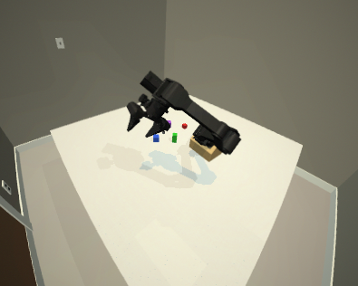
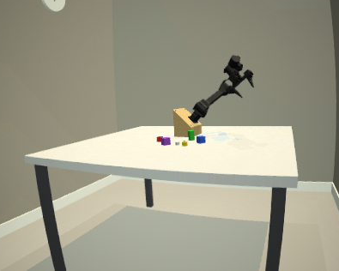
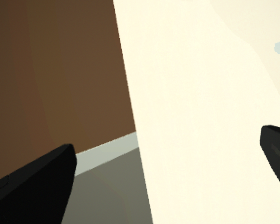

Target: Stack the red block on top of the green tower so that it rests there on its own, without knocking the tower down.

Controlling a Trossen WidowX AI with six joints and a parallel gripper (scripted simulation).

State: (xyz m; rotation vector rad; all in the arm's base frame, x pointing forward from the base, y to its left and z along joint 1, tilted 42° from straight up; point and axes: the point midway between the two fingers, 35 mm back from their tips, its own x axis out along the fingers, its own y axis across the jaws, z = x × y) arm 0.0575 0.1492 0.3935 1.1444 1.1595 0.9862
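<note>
Now: the red block 47 cm to the right of my gripper tip, 25 cm below it and 24 cm ahead of it. From my gripper tip the other things lie so: small grey piece 30 cm to the right, 26 cm below, 26 cm ahead; blue block 25 cm below, 22 cm ahead, 21 cm to the right; yellow block 32 cm ahead, 26 cm to the right, 25 cm below.
</note>
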